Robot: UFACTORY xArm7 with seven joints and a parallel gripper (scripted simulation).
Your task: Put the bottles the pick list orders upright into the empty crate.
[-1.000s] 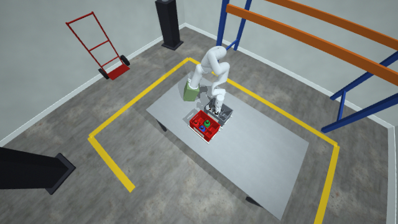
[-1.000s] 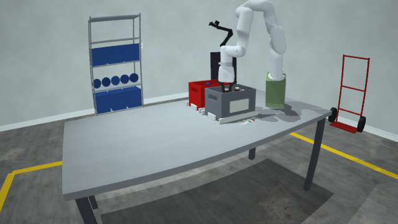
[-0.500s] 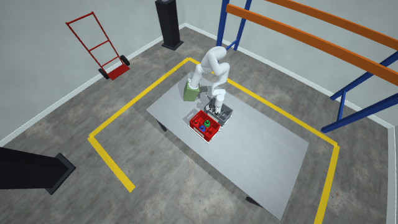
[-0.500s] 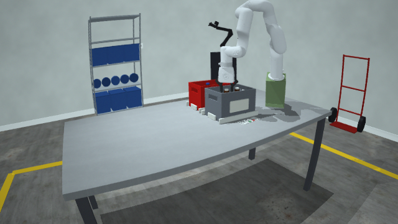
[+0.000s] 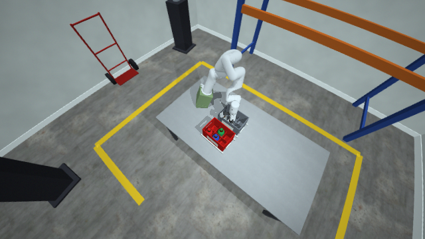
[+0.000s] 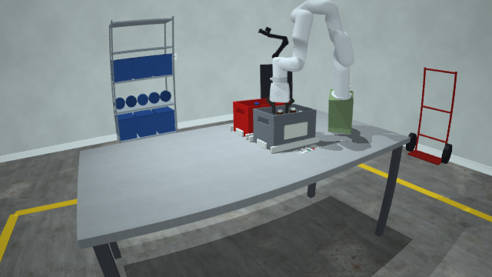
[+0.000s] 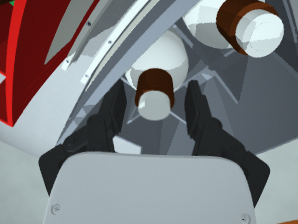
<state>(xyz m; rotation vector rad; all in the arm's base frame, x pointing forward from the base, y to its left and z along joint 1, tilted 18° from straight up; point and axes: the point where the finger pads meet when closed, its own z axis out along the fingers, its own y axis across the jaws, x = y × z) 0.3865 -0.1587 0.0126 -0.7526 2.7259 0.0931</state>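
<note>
Now: hand 3 cm past the green-labelled bottle, 15 cm to the left of it and 7 cm above it. The rest, counted from my hand: red crate: 4 cm behind, 19 cm to the right, 7 cm below; then grey crate: 1 cm ahead, 4 cm to the left, 7 cm below; then white-label bottle: 9 cm behind, 2 cm to the left, 7 cm below.
</note>
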